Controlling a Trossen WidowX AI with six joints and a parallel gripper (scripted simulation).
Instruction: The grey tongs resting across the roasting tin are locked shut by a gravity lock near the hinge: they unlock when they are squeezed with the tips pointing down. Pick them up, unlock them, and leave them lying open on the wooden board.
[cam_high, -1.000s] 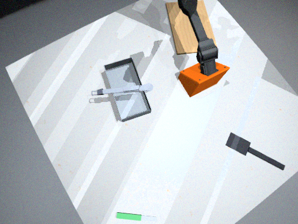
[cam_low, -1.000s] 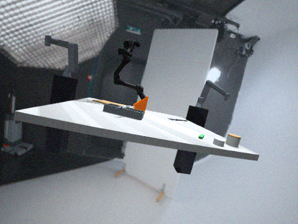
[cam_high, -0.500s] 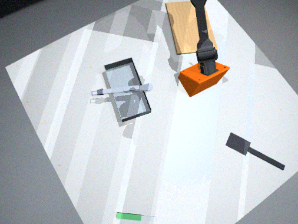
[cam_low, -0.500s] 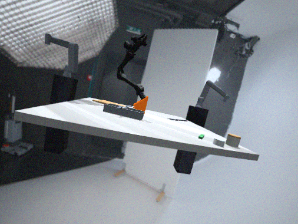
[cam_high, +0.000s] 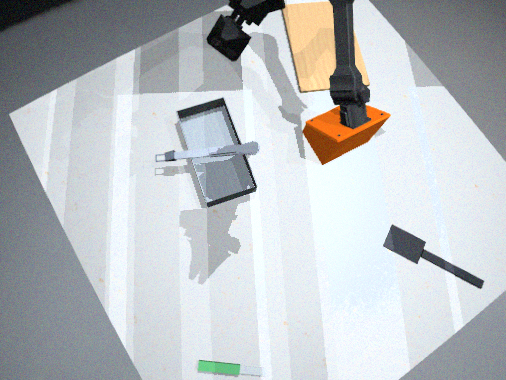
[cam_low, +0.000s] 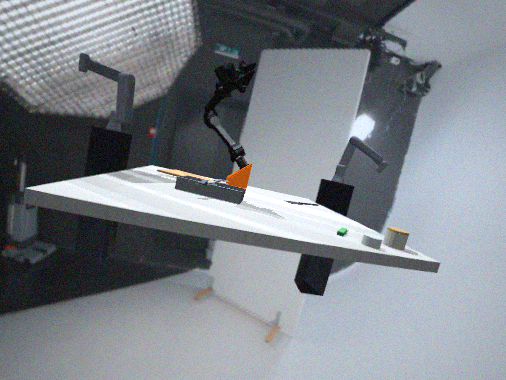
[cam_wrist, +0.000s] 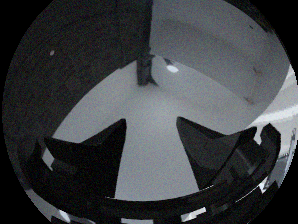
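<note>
The roasting tin is 600 mm below my gripper tip, 70 mm to the right of it and 20 mm ahead of it. Round my gripper tip: dark spatula 630 mm below, 510 mm to the left, 380 mm behind; wooden board 620 mm below, 500 mm behind, 260 mm to the right; green-handled tool 620 mm below, 490 mm to the left, 260 mm ahead.
</note>
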